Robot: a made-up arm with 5 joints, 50 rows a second.
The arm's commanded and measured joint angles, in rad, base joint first. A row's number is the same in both.
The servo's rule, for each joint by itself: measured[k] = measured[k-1] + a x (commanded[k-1-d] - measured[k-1]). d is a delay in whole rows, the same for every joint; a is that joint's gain. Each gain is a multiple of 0.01, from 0.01 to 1. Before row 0 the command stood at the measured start. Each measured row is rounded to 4 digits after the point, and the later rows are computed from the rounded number. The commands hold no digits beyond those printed.
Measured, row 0:
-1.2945 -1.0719 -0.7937 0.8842 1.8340
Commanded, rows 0 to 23:
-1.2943 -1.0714 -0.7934 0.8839 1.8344
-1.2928 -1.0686 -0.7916 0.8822 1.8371
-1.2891 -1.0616 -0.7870 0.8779 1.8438
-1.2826 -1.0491 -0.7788 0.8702 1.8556
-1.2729 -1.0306 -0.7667 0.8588 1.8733
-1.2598 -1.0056 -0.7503 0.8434 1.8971
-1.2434 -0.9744 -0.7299 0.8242 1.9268
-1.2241 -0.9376 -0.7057 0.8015 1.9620
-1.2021 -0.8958 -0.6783 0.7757 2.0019
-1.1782 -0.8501 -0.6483 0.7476 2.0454
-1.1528 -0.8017 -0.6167 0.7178 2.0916
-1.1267 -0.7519 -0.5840 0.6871 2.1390
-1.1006 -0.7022 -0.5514 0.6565 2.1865
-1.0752 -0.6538 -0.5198 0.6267 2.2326
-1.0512 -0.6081 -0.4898 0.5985 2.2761
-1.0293 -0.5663 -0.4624 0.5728 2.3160
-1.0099 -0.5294 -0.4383 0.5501 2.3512
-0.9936 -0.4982 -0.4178 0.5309 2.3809
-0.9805 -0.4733 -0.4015 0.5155 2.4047
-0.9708 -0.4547 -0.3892 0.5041 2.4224
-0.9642 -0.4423 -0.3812 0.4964 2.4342
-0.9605 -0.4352 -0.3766 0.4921 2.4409
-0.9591 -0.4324 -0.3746 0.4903 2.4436
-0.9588 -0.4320 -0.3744 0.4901 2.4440
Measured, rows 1 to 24:
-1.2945 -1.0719 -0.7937 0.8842 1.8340
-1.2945 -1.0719 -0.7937 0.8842 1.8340
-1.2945 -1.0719 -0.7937 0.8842 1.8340
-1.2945 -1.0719 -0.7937 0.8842 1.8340
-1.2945 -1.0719 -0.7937 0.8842 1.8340
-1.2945 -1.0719 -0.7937 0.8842 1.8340
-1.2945 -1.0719 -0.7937 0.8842 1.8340
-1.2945 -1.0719 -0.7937 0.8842 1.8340
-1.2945 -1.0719 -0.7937 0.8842 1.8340
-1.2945 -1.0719 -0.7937 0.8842 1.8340
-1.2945 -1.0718 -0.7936 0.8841 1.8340
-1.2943 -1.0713 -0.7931 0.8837 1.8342
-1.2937 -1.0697 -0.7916 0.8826 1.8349
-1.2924 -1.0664 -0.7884 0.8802 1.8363
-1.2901 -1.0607 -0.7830 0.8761 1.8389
-1.2865 -1.0519 -0.7748 0.8699 1.8430
-1.2813 -1.0395 -0.7636 0.8612 1.8489
-1.2744 -1.0232 -0.7491 0.8499 1.8568
-1.2657 -1.0028 -0.7314 0.8358 1.8670
-1.2552 -0.9784 -0.7106 0.8190 1.8795
-1.2429 -0.9501 -0.6871 0.7998 1.8943
-1.2290 -0.9184 -0.6613 0.7784 1.9114
-1.2136 -0.8838 -0.6338 0.7552 1.9307
-1.1970 -0.8470 -0.6053 0.7308 1.9518
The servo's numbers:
d 10
a 0.12 0.16 0.25 0.19 0.07

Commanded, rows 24 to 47:
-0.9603 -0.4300 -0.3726 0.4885 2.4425
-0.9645 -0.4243 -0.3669 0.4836 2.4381
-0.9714 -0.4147 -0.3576 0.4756 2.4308
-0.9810 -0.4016 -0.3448 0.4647 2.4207
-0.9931 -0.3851 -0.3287 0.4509 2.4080
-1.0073 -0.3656 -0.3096 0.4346 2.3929
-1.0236 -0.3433 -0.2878 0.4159 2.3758
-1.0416 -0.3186 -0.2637 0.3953 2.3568
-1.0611 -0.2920 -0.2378 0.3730 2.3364
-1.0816 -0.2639 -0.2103 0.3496 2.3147
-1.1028 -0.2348 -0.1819 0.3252 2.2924
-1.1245 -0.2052 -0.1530 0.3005 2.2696
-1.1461 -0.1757 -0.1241 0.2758 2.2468
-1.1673 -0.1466 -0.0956 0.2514 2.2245
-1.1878 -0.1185 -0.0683 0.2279 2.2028
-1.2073 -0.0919 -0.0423 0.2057 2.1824
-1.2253 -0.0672 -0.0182 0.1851 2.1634
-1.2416 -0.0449 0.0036 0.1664 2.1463
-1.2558 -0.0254 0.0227 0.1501 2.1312
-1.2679 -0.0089 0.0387 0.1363 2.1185
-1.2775 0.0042 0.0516 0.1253 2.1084
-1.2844 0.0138 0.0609 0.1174 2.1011
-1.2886 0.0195 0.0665 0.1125 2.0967
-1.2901 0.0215 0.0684 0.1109 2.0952
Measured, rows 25 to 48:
-1.1795 -0.8088 -0.5764 0.7057 1.9745
-1.1615 -0.7700 -0.5479 0.6804 1.9984
-1.1433 -0.7315 -0.5205 0.6556 2.0231
-1.1253 -0.6942 -0.4948 0.6319 2.0481
-1.1079 -0.6589 -0.4715 0.6098 2.0731
-1.0914 -0.6262 -0.4509 0.5897 2.0976
-1.0761 -0.5968 -0.4335 0.5720 2.1212
-1.0622 -0.5709 -0.4193 0.5568 2.1436
-1.0498 -0.5487 -0.4081 0.5442 2.1646
-1.0389 -0.5300 -0.3997 0.5339 2.1842
-1.0295 -0.5140 -0.3929 0.5253 2.2023
-1.0217 -0.4996 -0.3864 0.5174 2.2188
-1.0157 -0.4860 -0.3792 0.5095 2.2336
-1.0115 -0.4725 -0.3706 0.5010 2.2467
-1.0093 -0.4585 -0.3601 0.4915 2.2580
-1.0091 -0.4436 -0.3475 0.4807 2.2674
-1.0108 -0.4276 -0.3326 0.4684 2.2750
-1.0145 -0.4102 -0.3154 0.4545 2.2807
-1.0201 -0.3913 -0.2960 0.4390 2.2846
-1.0275 -0.3709 -0.2746 0.4220 2.2867
-1.0365 -0.3491 -0.2514 0.4036 2.2871
-1.0471 -0.3261 -0.2268 0.3840 2.2859
-1.0590 -0.3020 -0.2011 0.3634 2.2832
-1.0720 -0.2771 -0.1747 0.3421 2.2791

